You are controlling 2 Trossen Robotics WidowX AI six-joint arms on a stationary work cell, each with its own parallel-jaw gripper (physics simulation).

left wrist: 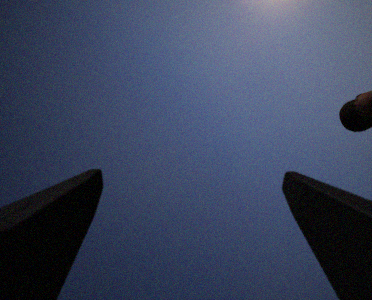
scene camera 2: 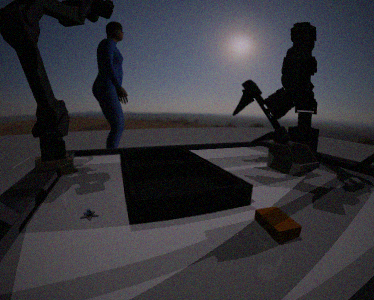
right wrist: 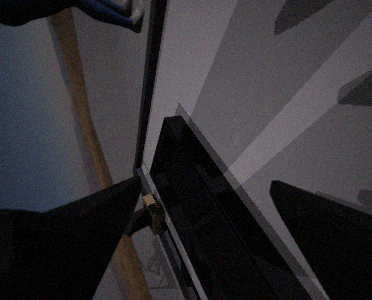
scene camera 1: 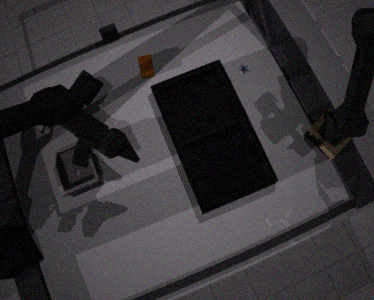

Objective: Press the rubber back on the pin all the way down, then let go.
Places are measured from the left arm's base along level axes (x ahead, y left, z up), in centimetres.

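Where they show: left gripper, fingertip midpoint: (left wrist: 194,179); right gripper, fingertip midpoint: (scene camera 2: 241,129) (right wrist: 204,184) (scene camera 1: 132,157); left arm's base, link origin: (scene camera 2: 52,157) (right wrist: 148,216) (scene camera 1: 333,131); right arm's base, link origin: (scene camera 2: 304,128).
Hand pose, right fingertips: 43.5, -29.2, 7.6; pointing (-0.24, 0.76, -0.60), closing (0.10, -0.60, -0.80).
Things, the pixels of their top centre, and the offset from my right fingertips, as dx, dy, dz. "pt": a spot on its surface instead.
- pin, top centre: (scene camera 2: 88,209) (scene camera 1: 244,67) -41.0, -1.2, -10.4
- black two-part tray, top centre: (right wrist: 195,227) (scene camera 2: 166,163) (scene camera 1: 211,131) -20.0, +6.7, -7.7
- orange block, top centre: (scene camera 2: 277,217) (scene camera 1: 145,65) -20.9, -21.6, -9.9
- grey box, surface spot: (scene camera 1: 82,189) pt +15.4, -5.6, -8.4
The pin (scene camera 1: 244,68) (scene camera 2: 89,214) is a small star shape with a bluish bit at its centre, lying on the table beside the black tray. It is too small and dim to tell how far the rubber back sits on it. My right gripper (scene camera 1: 109,162) (scene camera 2: 257,124) (right wrist: 204,184) is open and empty, raised near the grey box, far from the pin and across the tray from it. My left gripper (scene camera 2: 109,10) (left wrist: 194,179) is open and empty, held high and pointing at the sky. The pin does not show in either wrist view.
The black two-part tray (scene camera 1: 248,120) (scene camera 2: 190,207) takes up the middle of the table. An orange block (scene camera 1: 146,66) (scene camera 2: 277,224) lies near one tray corner. The grey box (scene camera 1: 82,189) (scene camera 2: 292,159) stands by the right arm. A person in blue (scene camera 2: 109,82) stands beyond the table.
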